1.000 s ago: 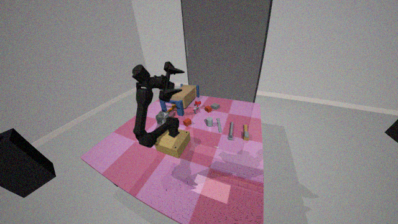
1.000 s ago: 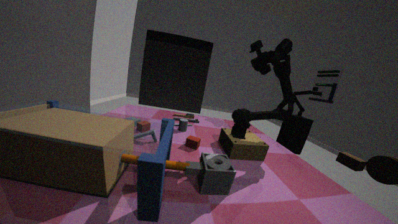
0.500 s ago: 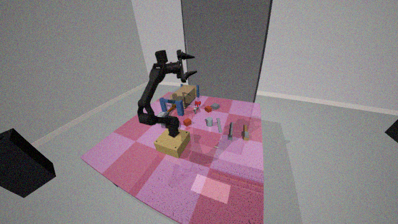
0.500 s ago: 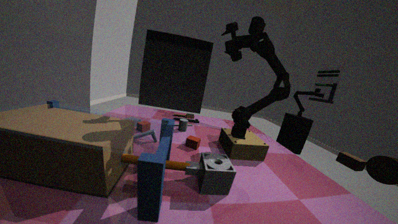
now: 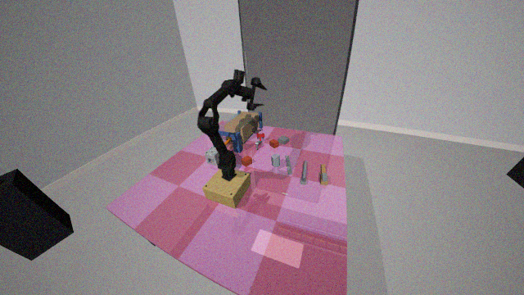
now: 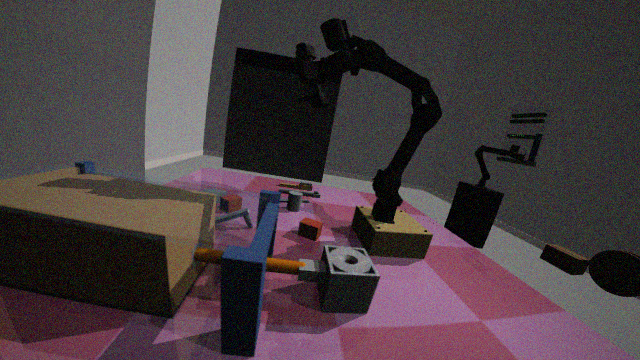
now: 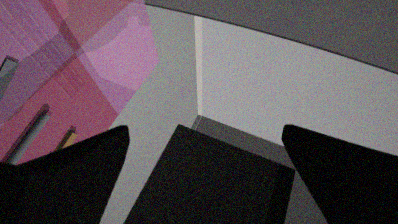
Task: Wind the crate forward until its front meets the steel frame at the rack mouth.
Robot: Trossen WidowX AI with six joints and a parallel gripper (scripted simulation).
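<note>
The red-knobbed winch handle lies 410 mm below my gripper tip, 150 mm to the left of it and 110 mm ahead of it. Also, from my gripper tip: grey bar: 440 mm below, 180 mm to the right, 20 mm behind; then blue steel frame: 340 mm to the left, 330 mm below, 80 mm behind; then red knob: 400 mm below, 160 mm to the left, 150 mm ahead.
</note>
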